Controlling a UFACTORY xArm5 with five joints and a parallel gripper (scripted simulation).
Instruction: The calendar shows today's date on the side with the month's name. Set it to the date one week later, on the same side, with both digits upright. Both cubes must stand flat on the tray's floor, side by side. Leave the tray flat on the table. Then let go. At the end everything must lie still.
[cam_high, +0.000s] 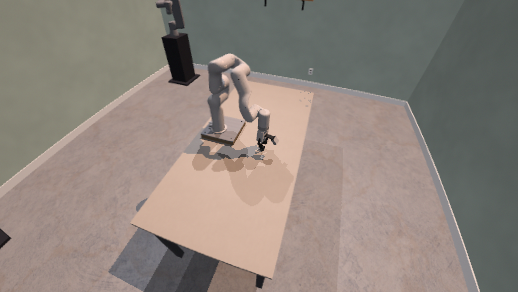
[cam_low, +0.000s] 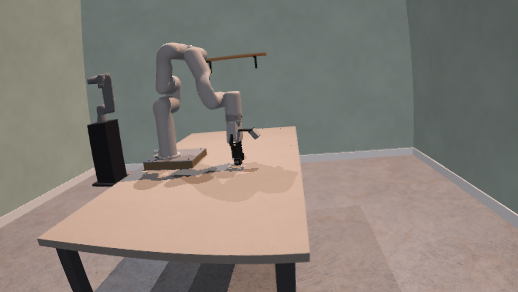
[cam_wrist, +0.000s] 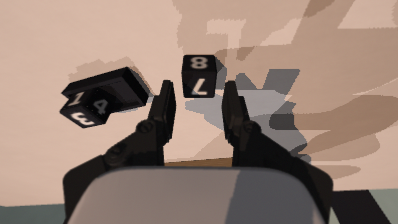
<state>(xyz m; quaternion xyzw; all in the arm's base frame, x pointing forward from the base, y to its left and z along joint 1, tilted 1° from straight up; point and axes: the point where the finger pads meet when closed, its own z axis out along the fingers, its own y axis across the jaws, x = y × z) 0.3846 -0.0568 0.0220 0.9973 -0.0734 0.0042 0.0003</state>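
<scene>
Right now my hand is 4 cm above the black cube. The rest, counted from my hand: black calendar tray: 1 cm behind, 10 cm to the left, 5 cm below.
</scene>
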